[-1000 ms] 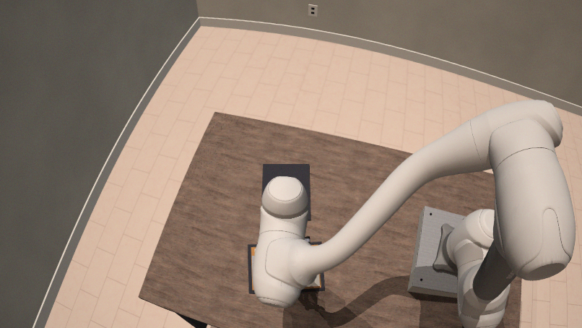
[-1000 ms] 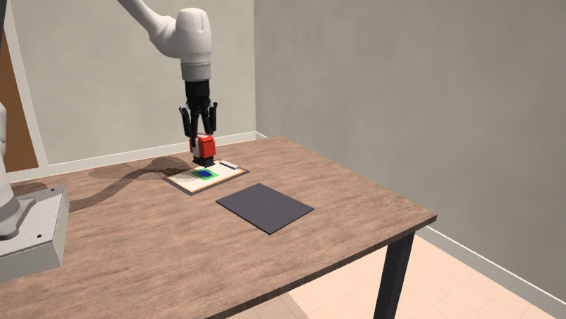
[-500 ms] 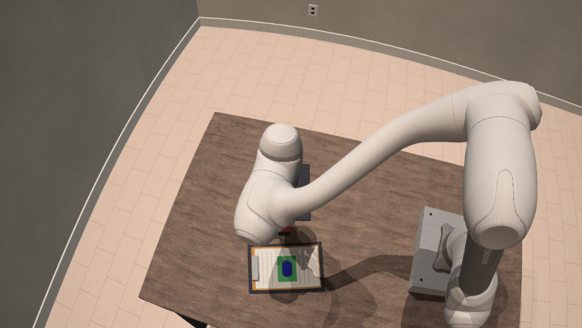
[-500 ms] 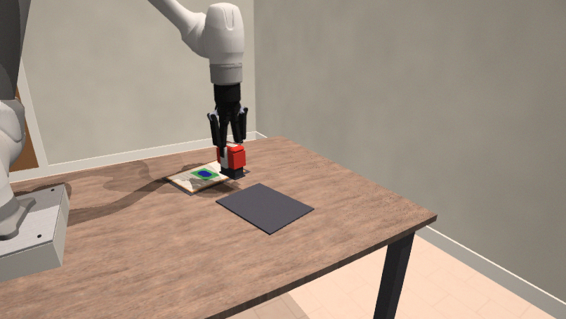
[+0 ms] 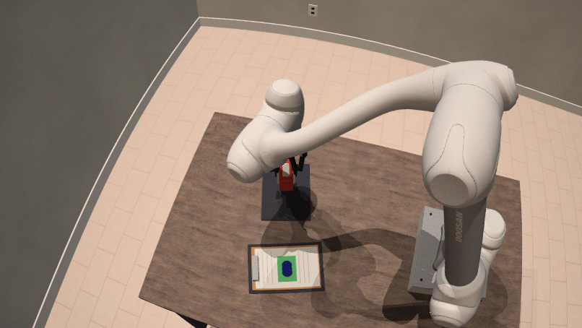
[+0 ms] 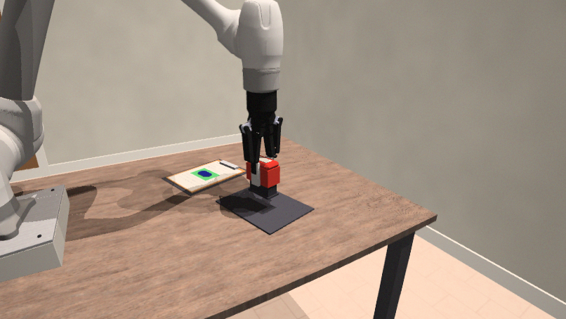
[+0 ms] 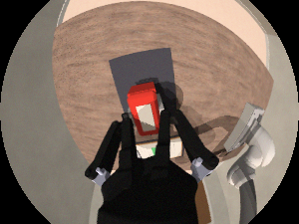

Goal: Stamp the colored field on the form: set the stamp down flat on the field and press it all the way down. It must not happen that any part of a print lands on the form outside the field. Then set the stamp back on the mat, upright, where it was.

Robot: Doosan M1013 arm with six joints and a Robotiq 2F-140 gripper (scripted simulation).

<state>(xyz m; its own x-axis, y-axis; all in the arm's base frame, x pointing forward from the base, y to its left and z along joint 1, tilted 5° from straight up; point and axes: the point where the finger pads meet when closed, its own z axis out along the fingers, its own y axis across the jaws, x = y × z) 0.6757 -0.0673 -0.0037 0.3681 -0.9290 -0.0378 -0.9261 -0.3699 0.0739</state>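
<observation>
Right now the mat is 110 mm below my hand. From my hand the other things lie so: stamp 20 mm below; then clipboard 90 mm behind, 280 mm to the left, 100 mm below.
</observation>
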